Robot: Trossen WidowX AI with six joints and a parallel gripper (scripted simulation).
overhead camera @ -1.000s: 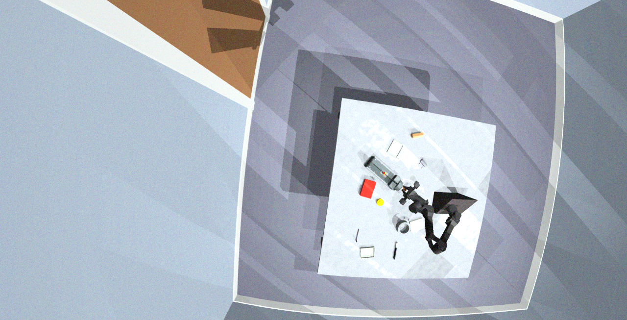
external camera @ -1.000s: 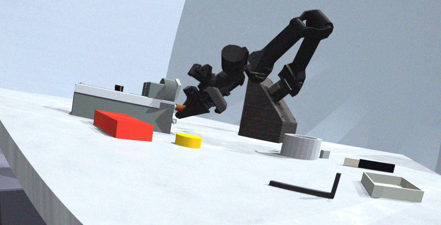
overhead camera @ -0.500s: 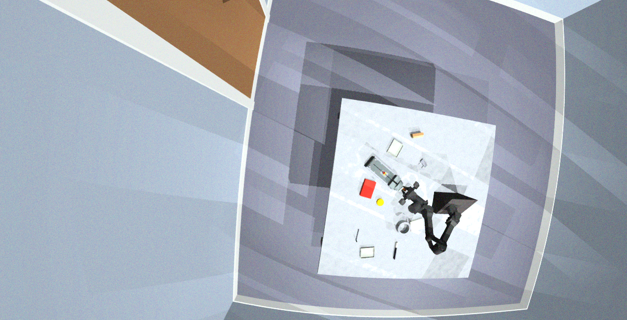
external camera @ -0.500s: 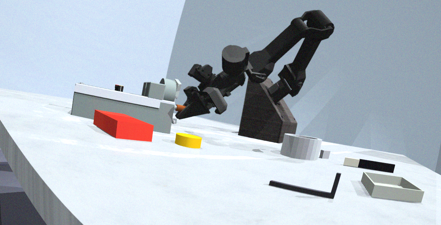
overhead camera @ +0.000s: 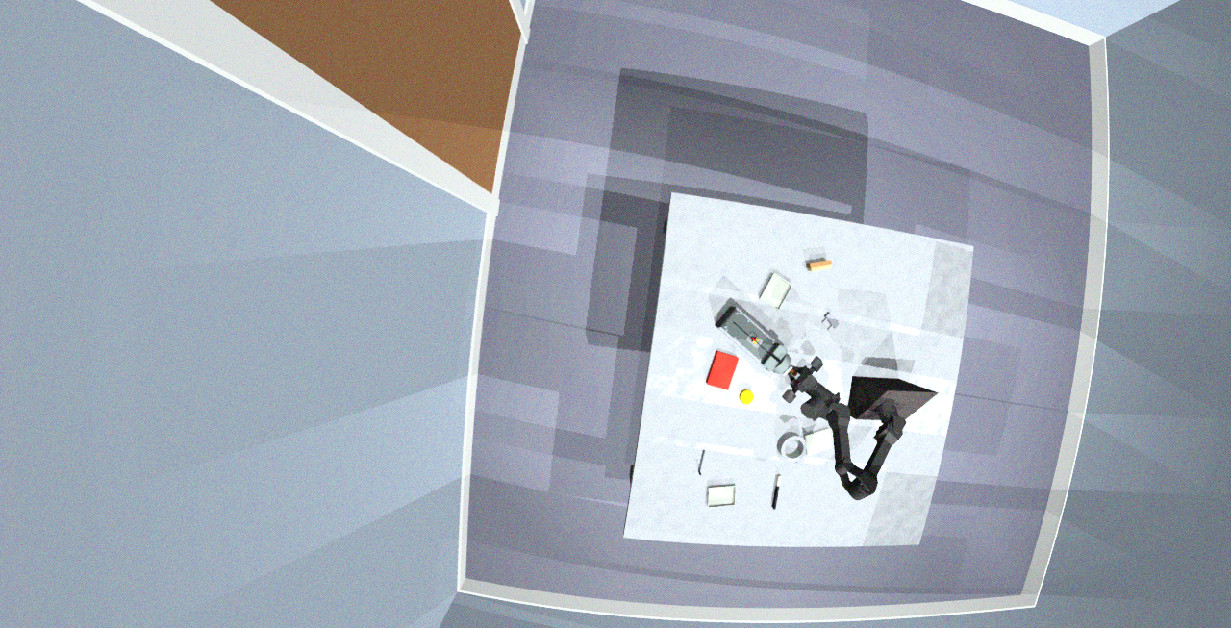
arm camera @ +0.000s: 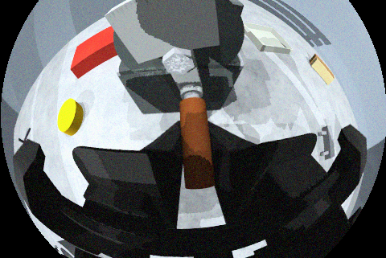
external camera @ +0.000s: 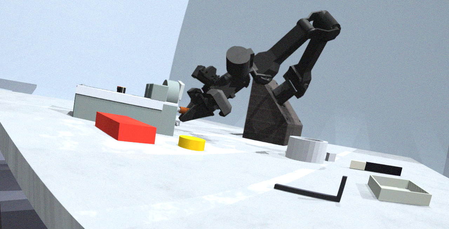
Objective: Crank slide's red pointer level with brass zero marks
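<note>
My gripper tip is 2 cm past the brown handle, 1 cm to the right of it and 2 cm below it. Round my gripper tip: yellow disc (10 cm ahead, 14 cm to the left, 3 cm below); then red pointer (16 cm ahead, 7 cm to the right, 5 cm above); then black L-shaped bar (19 cm ahead, 44 cm to the left, 3 cm below).
</note>
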